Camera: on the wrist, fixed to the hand. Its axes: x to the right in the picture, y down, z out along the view.
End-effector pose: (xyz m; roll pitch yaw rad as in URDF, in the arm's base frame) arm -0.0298 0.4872 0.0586 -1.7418 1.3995 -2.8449
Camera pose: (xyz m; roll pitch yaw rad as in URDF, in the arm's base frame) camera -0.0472 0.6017 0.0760 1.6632 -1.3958 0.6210
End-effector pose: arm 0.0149 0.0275 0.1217 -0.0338 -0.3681 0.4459
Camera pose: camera 0.0217 0.0631 0.0103 0.2738 0.4238 -2.6983
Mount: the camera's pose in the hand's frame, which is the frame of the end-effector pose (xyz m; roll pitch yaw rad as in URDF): -0.0200 0.0329 -0.1106 0.2409 0.0556 3.1373
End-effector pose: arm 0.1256 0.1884 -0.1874 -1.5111 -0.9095 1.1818
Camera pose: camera 0.2331 0.1647 -0.2274 1.8239 0.9151 -1.8691
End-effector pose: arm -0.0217 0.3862 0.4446 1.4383 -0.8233 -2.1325
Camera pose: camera 0.0890 0.3482 0.4422 -1.2575 0.8247 0.9270
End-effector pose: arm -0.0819 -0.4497 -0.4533 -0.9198 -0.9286 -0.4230
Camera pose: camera -0.0527 -0.5375 -0.5251 1.2201 0.9645 2.7917
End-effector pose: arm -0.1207 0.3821 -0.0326 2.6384 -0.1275 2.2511
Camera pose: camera -0.1183 0.3401 0.0767 -2.3997 0.0767 -0.9136
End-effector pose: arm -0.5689 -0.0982 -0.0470 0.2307 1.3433 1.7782
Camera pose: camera -0.6040 -0.2099 -0.0501 0.0693 -1.2897 -1.4243
